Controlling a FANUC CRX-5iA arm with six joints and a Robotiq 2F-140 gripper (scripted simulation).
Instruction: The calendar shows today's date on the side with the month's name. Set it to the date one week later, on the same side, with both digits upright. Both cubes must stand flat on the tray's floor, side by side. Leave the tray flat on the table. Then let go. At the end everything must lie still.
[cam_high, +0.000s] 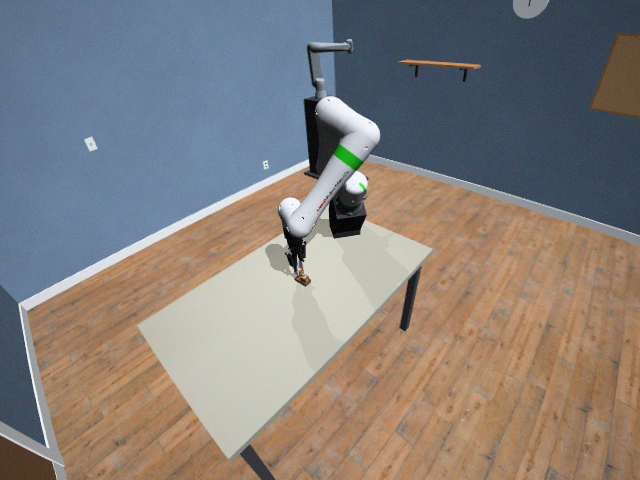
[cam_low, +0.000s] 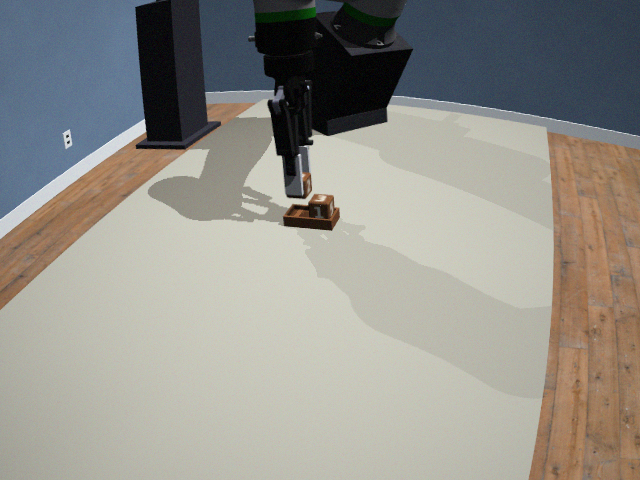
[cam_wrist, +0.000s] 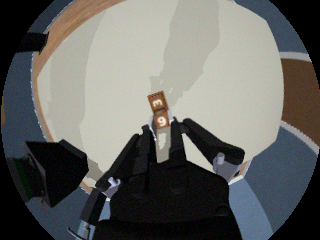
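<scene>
The brown wooden tray is 80 mm below my hand and 20 mm to the left of it.
</scene>
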